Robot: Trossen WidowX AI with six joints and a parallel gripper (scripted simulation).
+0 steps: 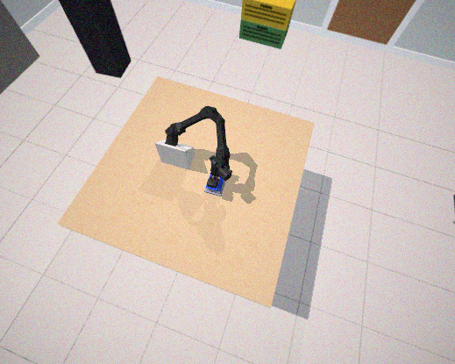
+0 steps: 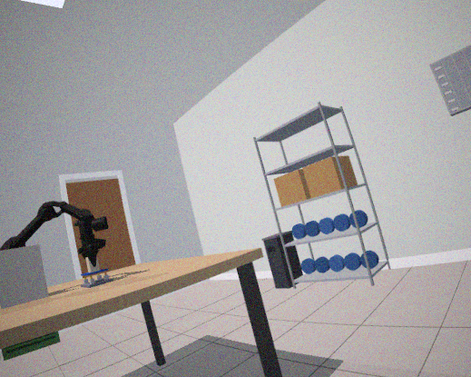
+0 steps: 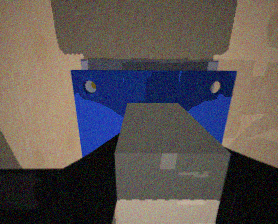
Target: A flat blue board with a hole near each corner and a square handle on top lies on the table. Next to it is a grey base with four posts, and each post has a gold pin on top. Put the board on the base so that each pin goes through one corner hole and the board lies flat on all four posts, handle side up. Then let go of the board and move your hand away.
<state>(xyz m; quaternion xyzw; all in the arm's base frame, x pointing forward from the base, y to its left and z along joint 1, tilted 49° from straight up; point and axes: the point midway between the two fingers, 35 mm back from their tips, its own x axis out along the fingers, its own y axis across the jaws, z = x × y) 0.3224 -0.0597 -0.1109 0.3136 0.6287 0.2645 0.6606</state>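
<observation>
The grey base lies 7 cm below my gripper tip. Also, from my gripper tip: flat blue board (1 cm below).
</observation>
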